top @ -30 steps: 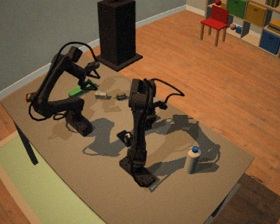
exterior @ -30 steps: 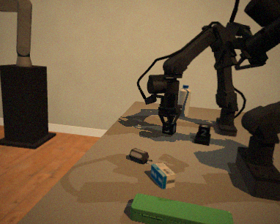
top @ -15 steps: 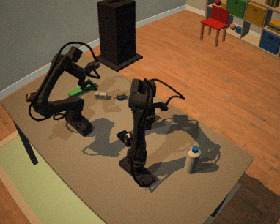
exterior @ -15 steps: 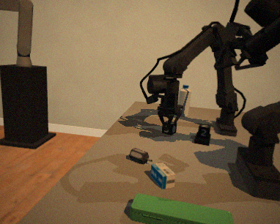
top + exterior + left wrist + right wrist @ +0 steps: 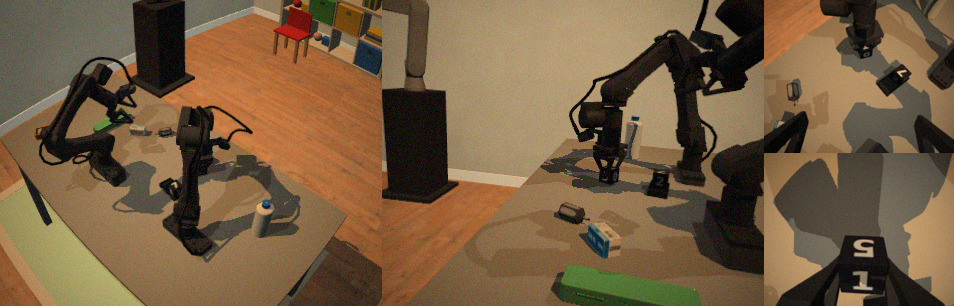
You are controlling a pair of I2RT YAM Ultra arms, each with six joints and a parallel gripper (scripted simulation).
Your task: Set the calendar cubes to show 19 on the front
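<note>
Now: right hand 16 cm past the black cube and 1 cm to the left of it. Round my right hand: blue-and-white box (39 cm to the left, 1 cm below, 1 cm behind); then green box (54 cm to the left, 6 cm behind, 2 cm below); then dark grey object (29 cm to the left, 6 cm ahead, 2 cm below).
</note>
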